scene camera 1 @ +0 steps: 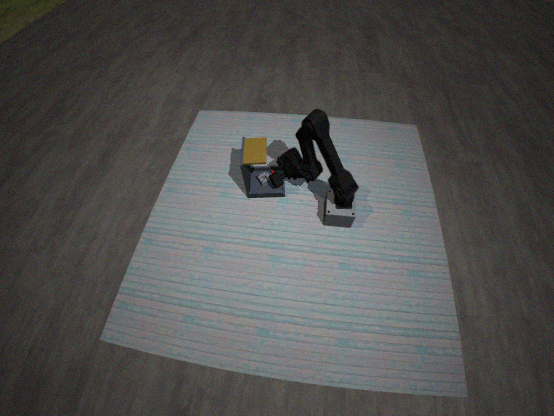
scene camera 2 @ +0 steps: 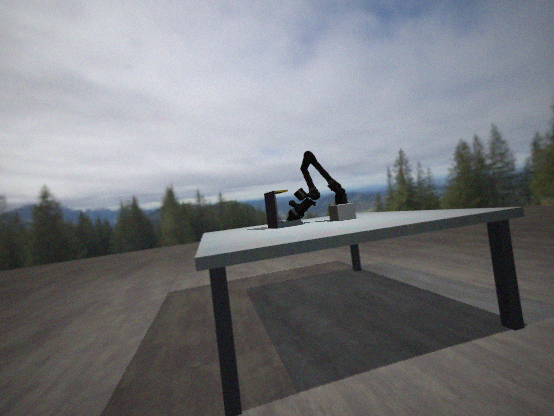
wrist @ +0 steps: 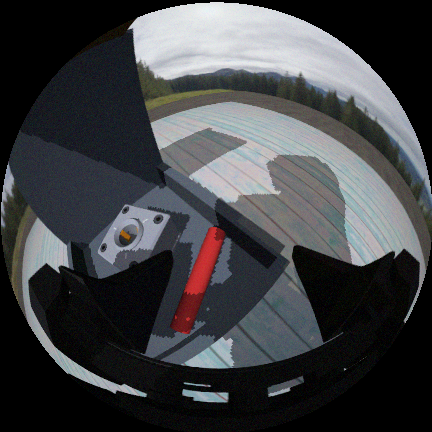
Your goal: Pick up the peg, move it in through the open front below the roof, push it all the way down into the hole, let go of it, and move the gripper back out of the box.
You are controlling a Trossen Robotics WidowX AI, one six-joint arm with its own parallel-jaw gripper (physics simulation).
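Where they show: gripper, fingertip midpoint: [scene camera 1: 276,170] [wrist: 234,255]; arm's base at its link origin: [scene camera 1: 343,201] [scene camera 2: 341,203].
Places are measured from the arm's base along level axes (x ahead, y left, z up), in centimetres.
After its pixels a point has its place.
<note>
The red peg [wrist: 200,280] @(x 27.7, y -19.8, z -7.7 cm) [scene camera 1: 273,171] @(x 29.2, y -22.2, z -7.7 cm) lies on its side on the floor of the dark grey box [wrist: 245,295] @(x 25.0, y -21.2, z -7.8 cm) [scene camera 1: 266,192] @(x 31.8, y -9.1, z -6.5 cm) [scene camera 2: 271,210] @(x 40.8, y -15.0, z 1.1 cm), beside the pale square block with the round hole [wrist: 156,231] @(x 31.6, y -19.6, z -6.1 cm) [scene camera 1: 264,177] @(x 33.2, y -18.0, z -7.0 cm). The peg is apart from the block, and something orange shows down inside the hole. The yellow roof [scene camera 1: 255,151] @(x 35.1, y -15.6, z 12.6 cm) [scene camera 2: 281,191] @(x 34.9, y -9.8, z 11.8 cm) stands high over the back of the box. My gripper [wrist: 234,255] @(x 27.5, y -22.7, z -8.0 cm) [scene camera 1: 276,180] @(x 27.5, y -22.7, z -8.0 cm) [scene camera 2: 291,218] @(x 27.5, y -22.7, z -8.0 cm) is open and empty, low at the box's open side. In the wrist view the peg shows between the two fingers, nearer the left one.
A low raised rim [wrist: 240,232] @(x 28.1, y -23.8, z -6.9 cm) runs along one side of the box floor. The box's tall dark wall [wrist: 85,110] @(x 40.0, y -18.8, z 3.5 cm) rises behind the block. The arm's grey base [scene camera 1: 340,218] @(x 1.3, y 6.2, z -2.7 cm) [scene camera 2: 342,212] @(x 4.4, y 5.9, z -5.1 cm) stands on the table [scene camera 1: 280,300] @(x 24.8, y 36.7, z -9.9 cm) [scene camera 2: 350,234] @(x 40.9, y 60.7, z -10.3 cm).
</note>
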